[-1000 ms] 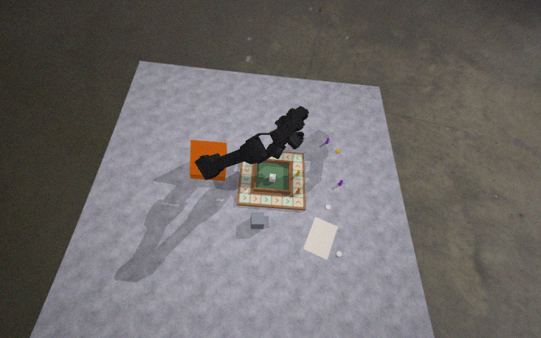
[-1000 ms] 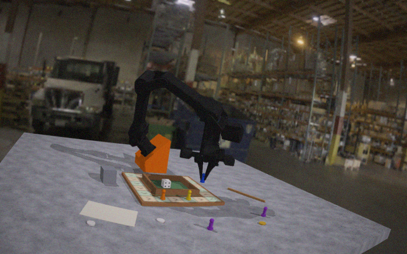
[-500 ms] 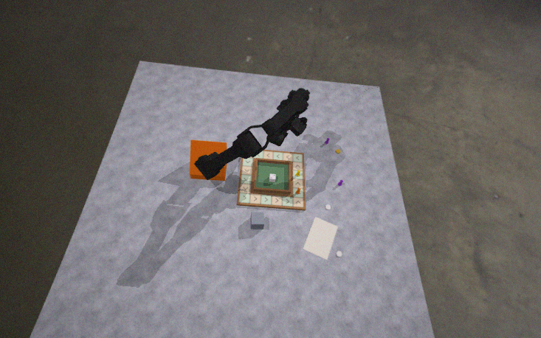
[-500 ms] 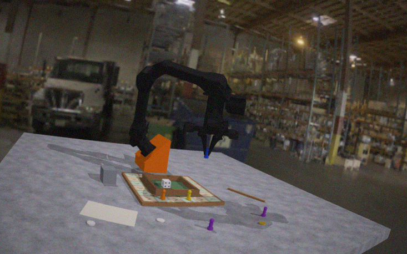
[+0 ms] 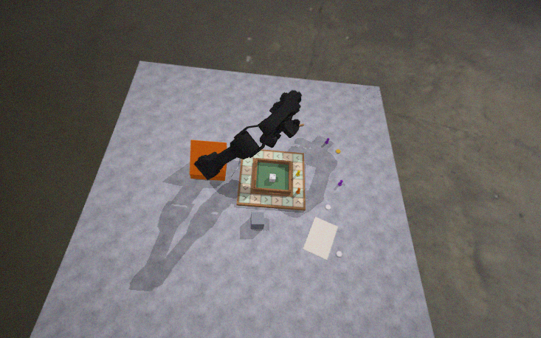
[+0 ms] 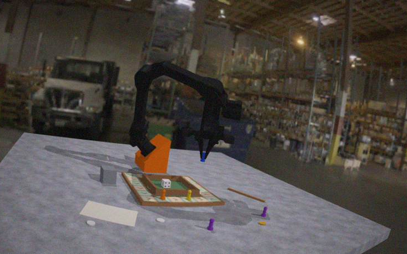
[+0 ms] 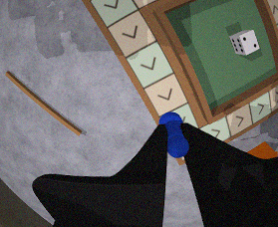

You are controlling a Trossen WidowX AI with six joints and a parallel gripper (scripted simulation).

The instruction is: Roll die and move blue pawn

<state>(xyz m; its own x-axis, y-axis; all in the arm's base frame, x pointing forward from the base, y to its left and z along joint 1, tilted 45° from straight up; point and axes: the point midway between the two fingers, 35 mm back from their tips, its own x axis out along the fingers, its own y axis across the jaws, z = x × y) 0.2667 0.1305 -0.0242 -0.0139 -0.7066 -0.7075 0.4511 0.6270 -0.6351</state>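
Right now the green tray is 120 mm to the right of my gripper tip and 120 mm below it. From my gripper tip the other things lie so: yellow pawn (120 mm ahead, 100 mm to the right, 90 mm below); then white die (130 mm to the right, 100 mm below); then blue pawn (10 mm above).
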